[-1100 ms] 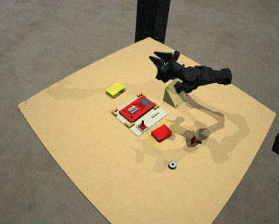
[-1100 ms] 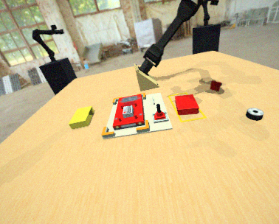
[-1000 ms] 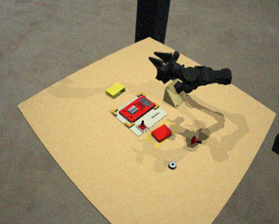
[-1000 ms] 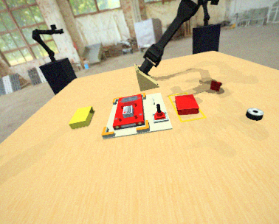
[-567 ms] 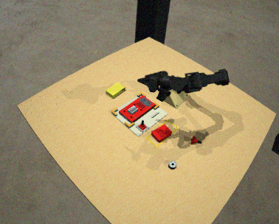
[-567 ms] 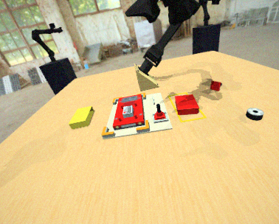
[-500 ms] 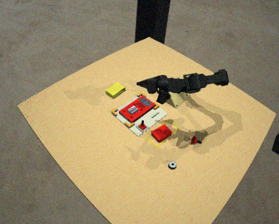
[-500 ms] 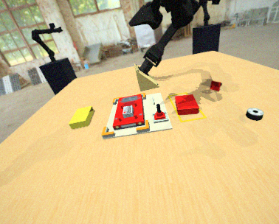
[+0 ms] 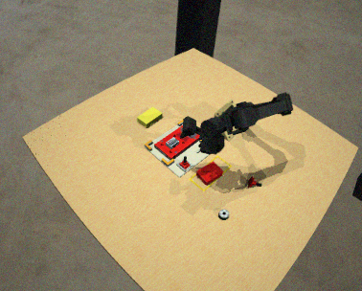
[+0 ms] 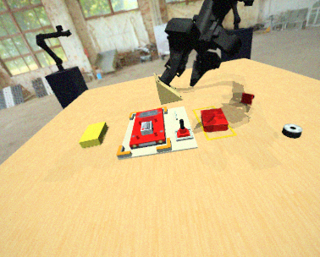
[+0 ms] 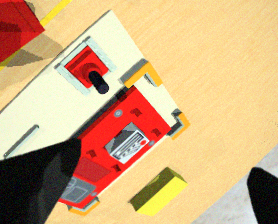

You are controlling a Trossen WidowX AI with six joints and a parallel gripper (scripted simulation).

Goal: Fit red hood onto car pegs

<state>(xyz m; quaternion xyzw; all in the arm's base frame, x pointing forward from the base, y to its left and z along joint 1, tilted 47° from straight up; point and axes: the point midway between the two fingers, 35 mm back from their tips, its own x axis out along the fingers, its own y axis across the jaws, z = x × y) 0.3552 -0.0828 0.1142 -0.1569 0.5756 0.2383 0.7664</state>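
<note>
My gripper tip is now 40 mm past the red hood, 90 mm to the right of it and 160 mm above it. Also, from my gripper tip: white ring 90 mm ahead, 250 mm to the left, 160 mm below; grey engine block 50 mm behind, 120 mm to the right, 150 mm below; yellow block 120 mm behind, 320 mm to the right, 160 mm below.
</note>
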